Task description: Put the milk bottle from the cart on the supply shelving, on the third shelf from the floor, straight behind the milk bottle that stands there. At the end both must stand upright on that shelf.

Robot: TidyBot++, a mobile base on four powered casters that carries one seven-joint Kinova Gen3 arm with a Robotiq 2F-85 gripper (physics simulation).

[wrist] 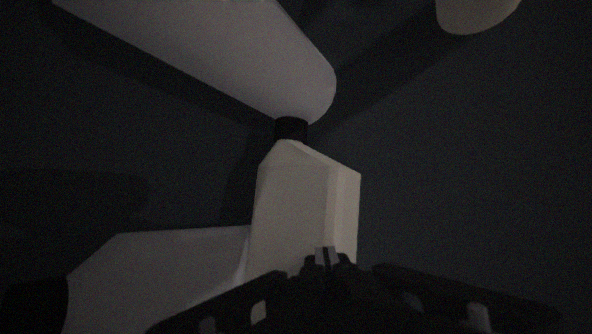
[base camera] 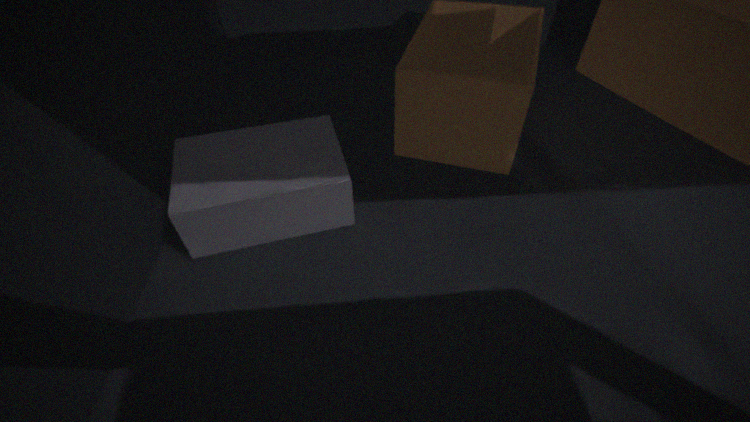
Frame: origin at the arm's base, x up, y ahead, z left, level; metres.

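Seen in the pictures: gripper, between the fingertips: (wrist: 326,261).
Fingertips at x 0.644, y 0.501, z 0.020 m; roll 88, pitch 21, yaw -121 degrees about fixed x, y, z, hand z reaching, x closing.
Offsets run from my fingertips to a thing's top centre. "spot": to the spot under its first point.
A pale milk bottle @[spot: dx +0.001, dy +0.037, dz -0.024 m] (wrist: 292,210) with a black cap shows in the middle of the wrist view; whether it stands on the cart or the shelving I cannot tell. My gripper (wrist: 326,261) is shut, its fingertips together and nothing between them. The tips are in front of the bottle's lower part, on the camera's side; whether they touch it is too dark to tell. A second pale body @[dx +0.126, dy +0.095, dz +0.049 m] (wrist: 165,270) with a dark end, perhaps another bottle, is at the lower left, partly hidden by the gripper. The gripper does not show in the base camera view.
In the wrist view a large whitish rounded object @[spot: dx +0.079, dy +0.068, dz -0.113 m] (wrist: 215,45) reaches from the top left to the bottle's cap, and a beige rounded one @[spot: dx -0.030, dy -0.045, dz -0.189 m] (wrist: 475,15) is at the top right. In the base view are a grey-white box @[dx -0.914, dy -0.123, dz +0.055 m] (base camera: 267,209), an orange-brown box @[dx -0.874, dy -0.017, dz -0.138 m] (base camera: 461,115) and a larger one @[spot: dx -0.914, dy -0.033, dz -0.332 m] (base camera: 681,68).
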